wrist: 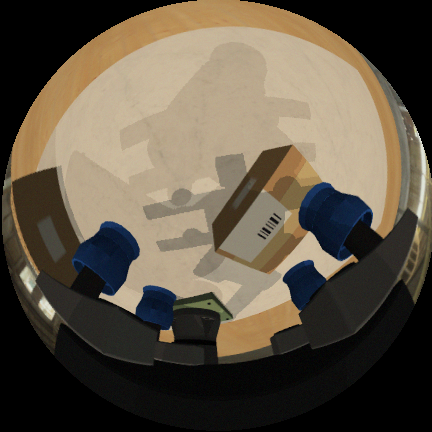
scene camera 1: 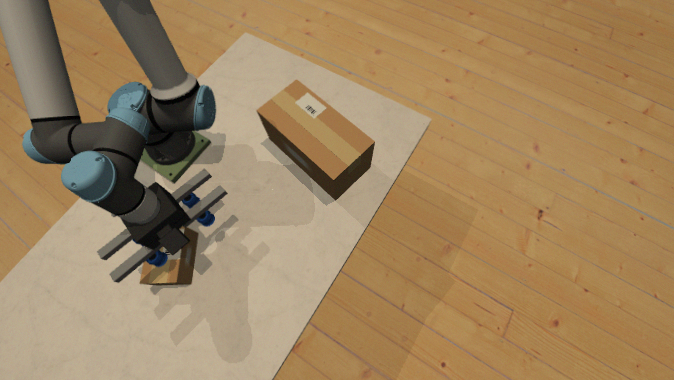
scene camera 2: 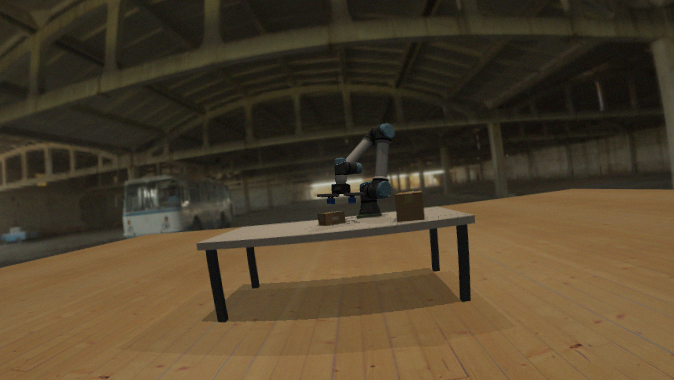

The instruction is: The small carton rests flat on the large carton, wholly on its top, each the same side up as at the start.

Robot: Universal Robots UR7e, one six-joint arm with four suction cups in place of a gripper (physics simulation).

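Frame: origin at the arm's base, x ahead, y left, z up, level; metres.
Seen in the pictures: end effector, tool point: [wrist: 223, 267] [scene camera 2: 341, 203]; arm's base, origin of the base link: [wrist: 195, 316] [scene camera 1: 172, 145] [scene camera 2: 369, 213].
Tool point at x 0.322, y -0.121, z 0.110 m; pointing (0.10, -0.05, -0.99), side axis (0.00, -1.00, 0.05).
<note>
Offsets run from my tool point to a thing's top centre. Level surfaces: height alone.
The small carton @(0.005 m back, 0.078 m right, 0.050 m down) [scene camera 1: 170, 275] [scene camera 2: 331, 218] [wrist: 250, 237], brown with tape and a barcode label on top, lies flat on the table. The large carton @(0.043 m ahead, 0.436 m left, 0.027 m up) [scene camera 1: 315, 132] [scene camera 2: 409, 206] [wrist: 36, 205] stands apart from it on the same table, taped and labelled on top; part of it is cut off or hidden in the wrist view. My gripper [scene camera 1: 173, 232] [scene camera 2: 341, 200] [wrist: 225, 267], with blue suction cups, hangs above the small carton with a gap visible in scene camera 2. It holds nothing. In scene camera 1 it hides part of the small carton.
The pale table @(0.126 m down) [scene camera 1: 285, 280] [scene camera 2: 240, 239] [wrist: 325, 65] has dark legs and stands on a plank floor [scene camera 1: 525, 150] [scene camera 2: 375, 340]. The arm's green base plate [scene camera 1: 174, 176] [wrist: 200, 301] lies between the cartons, towards one long table edge. Arm shadows fall across the table.
</note>
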